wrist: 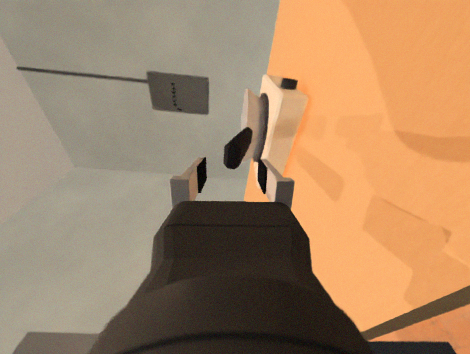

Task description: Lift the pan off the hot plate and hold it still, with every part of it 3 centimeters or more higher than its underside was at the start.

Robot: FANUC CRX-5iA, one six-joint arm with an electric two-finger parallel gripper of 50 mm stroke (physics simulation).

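Frame: origin at the arm's base, x ahead, y left, z up, level; millimetres.
Where they show: gripper, fingertip midpoint: (232, 169).
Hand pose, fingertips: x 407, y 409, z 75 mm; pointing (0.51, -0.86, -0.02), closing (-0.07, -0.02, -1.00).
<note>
Things, the pixels of their top centre, and the offset from my fingertips. Level surfaces: height alone.
- white hot plate, top centre: (257, 126) 135 mm ahead, 302 mm right, 74 mm down
- orange table top, surface height: 145 mm down
- black knob, top centre: (281, 82) 7 mm ahead, 264 mm right, 95 mm down
The pan (253, 120) is seen from the side as a light grey body on the dark round plate of the white hot plate (287, 117), near the upper middle of the wrist view. Its black handle (237, 148) points toward the gripper and down to the left in the picture. My gripper (232, 169) is open, with nothing between its fingers. The handle's end shows just beyond the fingertips, between their lines in the picture. The pan's underside is mostly hidden.
The hot plate stands on the orange table top (390, 165), and a black knob (289, 83) shows at its far end. A grey panel (179, 93) with a row of dark marks and a thin rod is on the grey-green wall at upper left. A dark bar (420, 312) crosses the lower right.
</note>
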